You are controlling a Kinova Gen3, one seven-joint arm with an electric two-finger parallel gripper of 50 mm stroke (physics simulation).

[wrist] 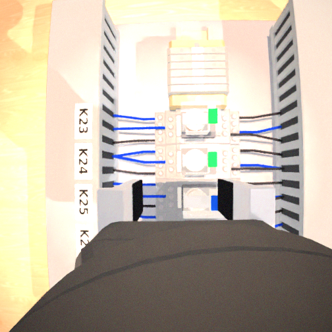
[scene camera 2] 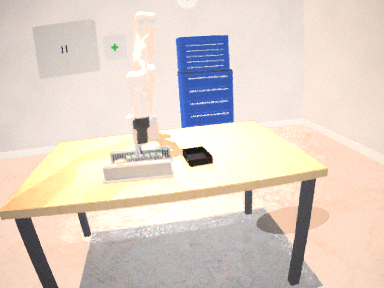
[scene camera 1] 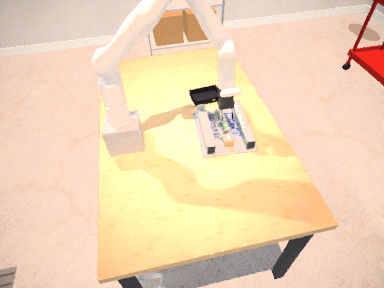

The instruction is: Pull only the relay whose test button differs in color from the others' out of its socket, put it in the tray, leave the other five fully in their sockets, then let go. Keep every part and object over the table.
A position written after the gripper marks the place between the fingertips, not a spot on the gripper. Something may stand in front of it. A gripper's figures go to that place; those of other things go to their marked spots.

Scene:
The gripper (wrist: 179, 195): 17 cm from the lens. A panel (wrist: 142, 84): 25 cm from the lens.

